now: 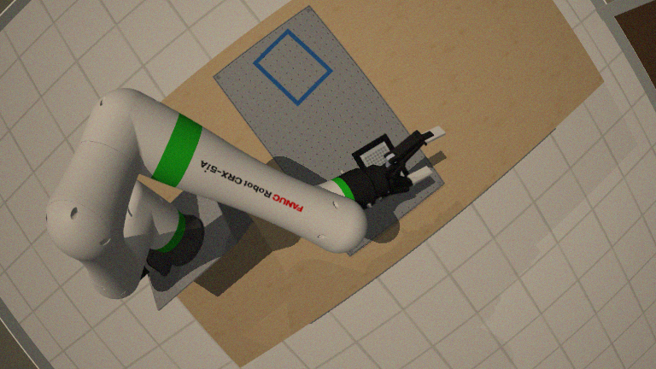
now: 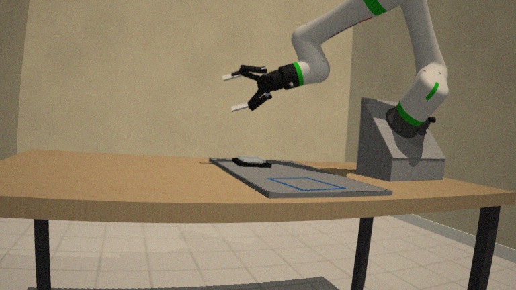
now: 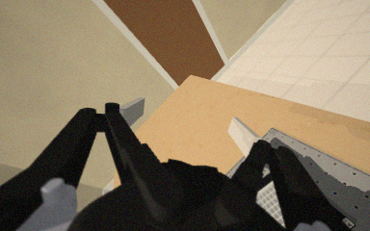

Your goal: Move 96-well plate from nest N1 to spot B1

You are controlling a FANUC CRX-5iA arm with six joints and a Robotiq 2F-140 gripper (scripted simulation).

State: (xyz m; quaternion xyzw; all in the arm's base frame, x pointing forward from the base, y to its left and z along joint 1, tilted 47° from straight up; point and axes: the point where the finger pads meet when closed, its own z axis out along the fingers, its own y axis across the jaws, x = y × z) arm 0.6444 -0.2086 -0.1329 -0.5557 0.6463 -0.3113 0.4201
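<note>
The white 96-well plate lies 25 cm below my hand, 10 cm behind it and 2 cm to the left of it. Round my hand: black plate nest 26 cm below, 10 cm behind, 2 cm to the left.
</note>
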